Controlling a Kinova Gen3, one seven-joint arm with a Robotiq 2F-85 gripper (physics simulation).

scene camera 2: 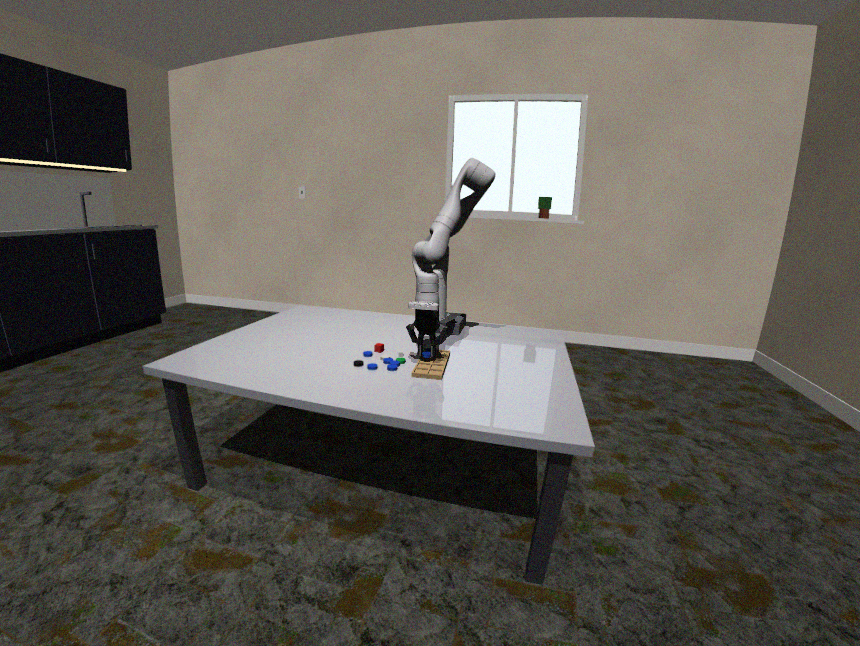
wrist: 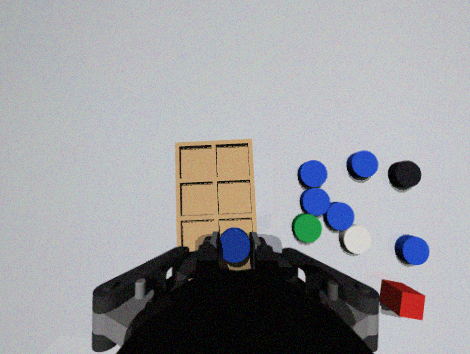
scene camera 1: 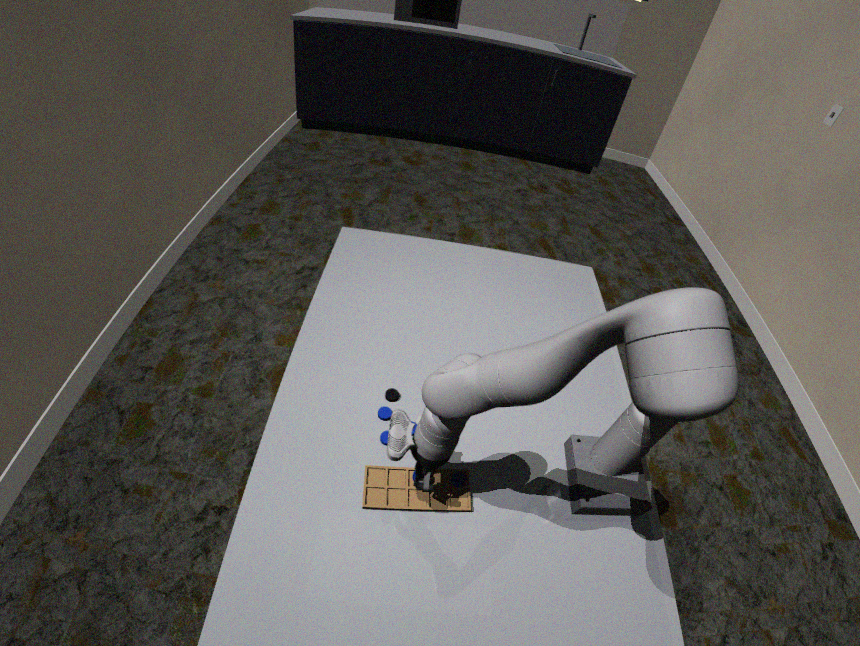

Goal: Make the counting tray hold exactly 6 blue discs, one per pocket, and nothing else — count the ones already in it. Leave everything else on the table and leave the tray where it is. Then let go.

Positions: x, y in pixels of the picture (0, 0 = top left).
my gripper: holds a blue disc (wrist: 234, 245)
a white disc (wrist: 356, 239): on the table
a black disc (wrist: 405, 173): on the table
a green disc (wrist: 306, 227): on the table
a red cube (wrist: 406, 302): on the table
a blue disc (wrist: 414, 250): on the table
